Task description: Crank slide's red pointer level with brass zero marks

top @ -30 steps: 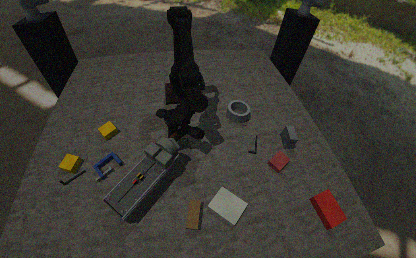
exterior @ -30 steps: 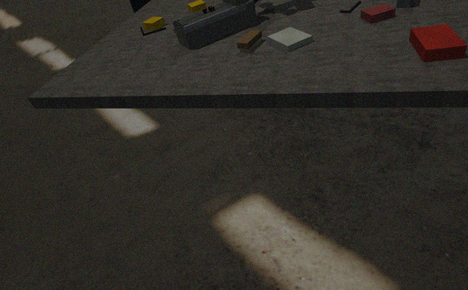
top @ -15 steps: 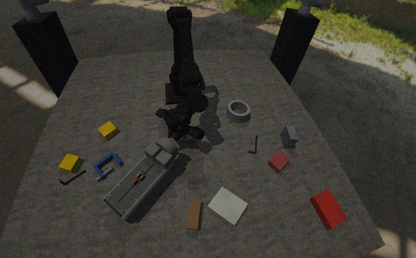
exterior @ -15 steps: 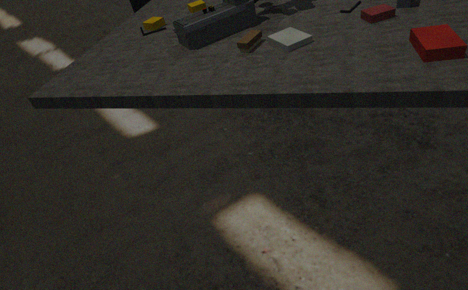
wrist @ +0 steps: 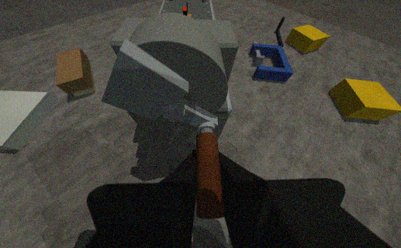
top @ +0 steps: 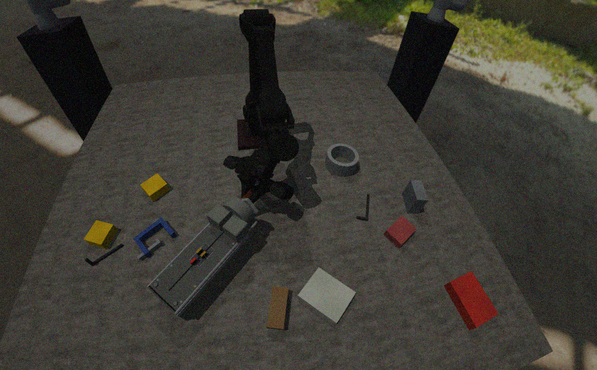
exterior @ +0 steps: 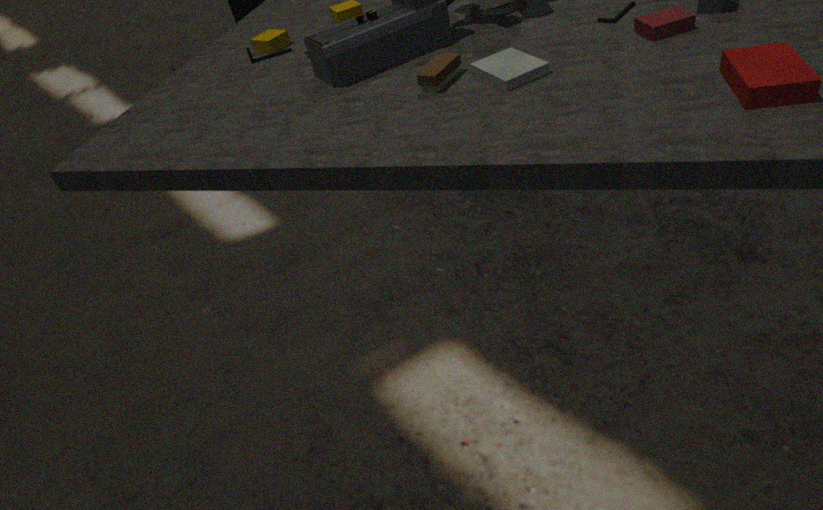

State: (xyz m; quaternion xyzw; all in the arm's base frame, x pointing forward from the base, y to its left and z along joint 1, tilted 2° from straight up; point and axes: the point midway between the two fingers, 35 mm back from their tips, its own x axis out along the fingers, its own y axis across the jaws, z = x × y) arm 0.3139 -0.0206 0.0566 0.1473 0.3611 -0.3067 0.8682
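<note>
My gripper tip is now 3 cm below the brown crank handle, 1 cm to the right of it and 1 cm past it. The rest, counted from my gripper tip: white plate (23 cm ahead, 18 cm to the left, 3 cm below); then red pointer (16 cm ahead, 10 cm to the right, 4 cm above); then brown block (25 cm ahead, 7 cm to the left, 3 cm below).
</note>
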